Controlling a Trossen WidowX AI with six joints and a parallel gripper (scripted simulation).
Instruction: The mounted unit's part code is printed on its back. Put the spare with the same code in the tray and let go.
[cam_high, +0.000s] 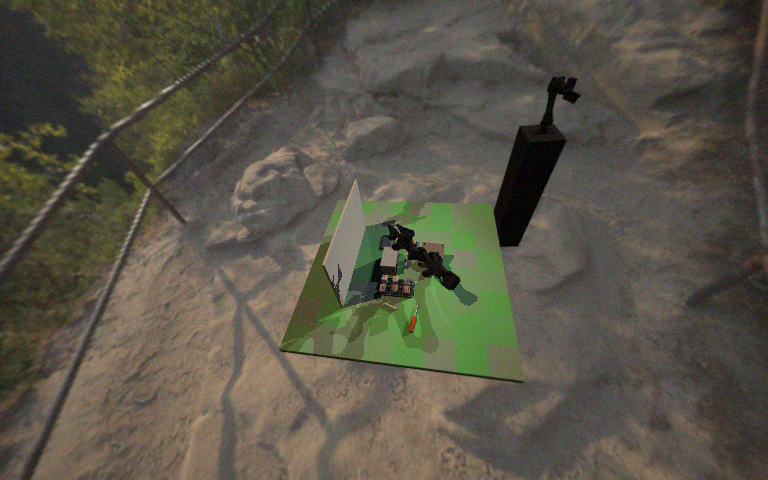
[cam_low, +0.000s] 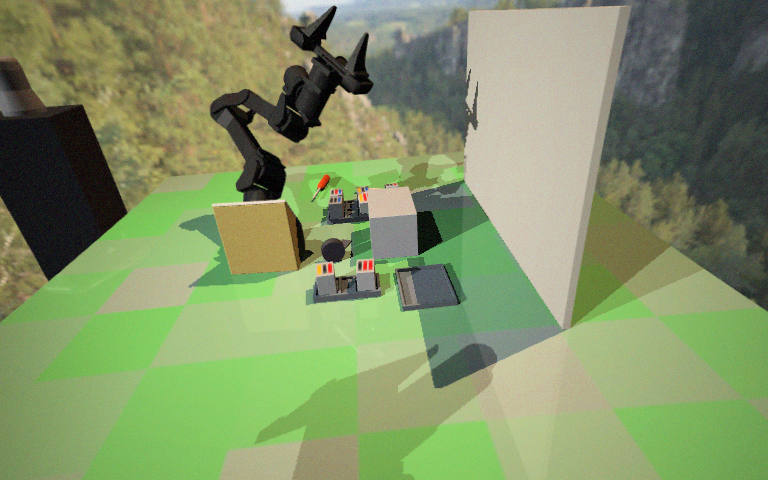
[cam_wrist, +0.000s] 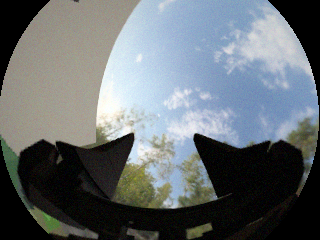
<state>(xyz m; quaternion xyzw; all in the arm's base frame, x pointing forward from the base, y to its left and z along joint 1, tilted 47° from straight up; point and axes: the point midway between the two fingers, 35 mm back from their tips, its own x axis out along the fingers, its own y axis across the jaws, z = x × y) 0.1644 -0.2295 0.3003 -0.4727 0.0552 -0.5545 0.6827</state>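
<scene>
Now: the rack 450 mm below my gripper tip, 230 mm to the right of it and 80 mm behind it. From my gripper tip the other things lie so: dark round object 430 mm below, 110 mm to the right, 100 mm behind; then grey-white box 410 mm below, 50 mm to the right, 40 mm ahead; then wall panel 290 mm ahead, 230 mm below, 90 mm to the right.
</scene>
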